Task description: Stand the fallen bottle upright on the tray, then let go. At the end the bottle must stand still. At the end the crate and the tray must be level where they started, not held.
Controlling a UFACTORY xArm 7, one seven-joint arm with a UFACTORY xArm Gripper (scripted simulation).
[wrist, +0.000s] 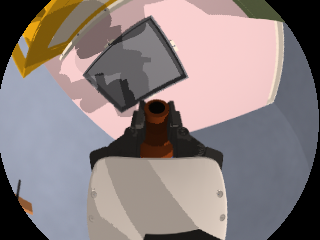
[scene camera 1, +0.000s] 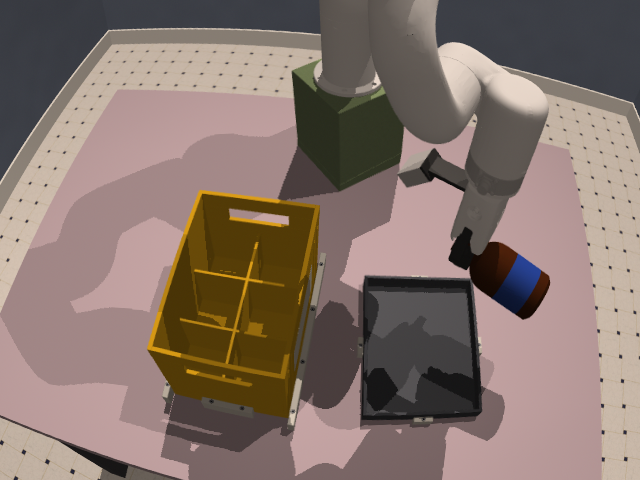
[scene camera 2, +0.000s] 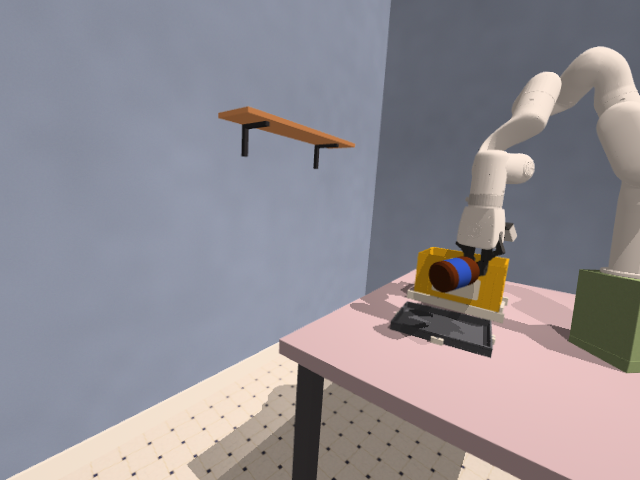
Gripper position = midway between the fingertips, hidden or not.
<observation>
In view: the gripper (scene camera 1: pixel 463 255), a dark tray (scene camera 1: pixel 420 338), a brown bottle (scene camera 2: pixel 451 274) and a yellow crate (scene camera 1: pixel 213 244).
The dark tray also shows in the wrist view (wrist: pixel 141 62) and in scene camera 2 (scene camera 2: pixel 451 326). The brown bottle shows as well in the wrist view (wrist: pixel 156 145). The yellow crate shows as well in scene camera 2 (scene camera 2: pixel 485 293).
</observation>
